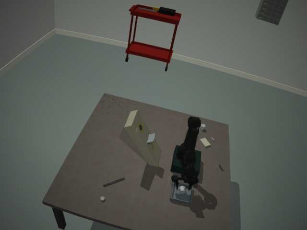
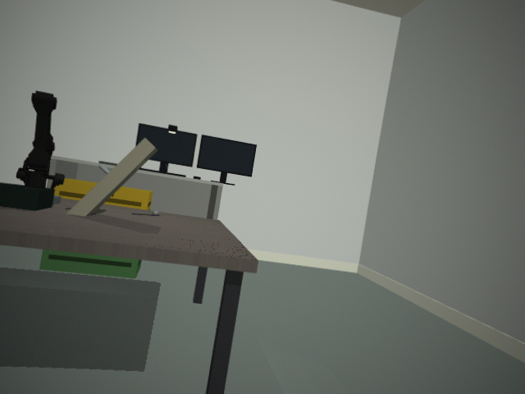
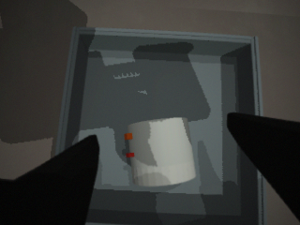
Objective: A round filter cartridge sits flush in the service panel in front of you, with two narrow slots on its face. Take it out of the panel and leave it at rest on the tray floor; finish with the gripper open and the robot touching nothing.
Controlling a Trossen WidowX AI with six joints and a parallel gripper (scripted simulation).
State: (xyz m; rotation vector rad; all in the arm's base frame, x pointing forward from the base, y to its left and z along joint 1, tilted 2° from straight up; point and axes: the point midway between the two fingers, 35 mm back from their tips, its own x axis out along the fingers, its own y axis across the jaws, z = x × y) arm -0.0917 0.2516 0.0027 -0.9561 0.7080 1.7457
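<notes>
My gripper tip is 20 mm to the left of the round cartridge and 20 mm above it. The rest, counted from my gripper tip: cream pad 600 mm to the right, 70 mm behind, 40 mm below.
</notes>
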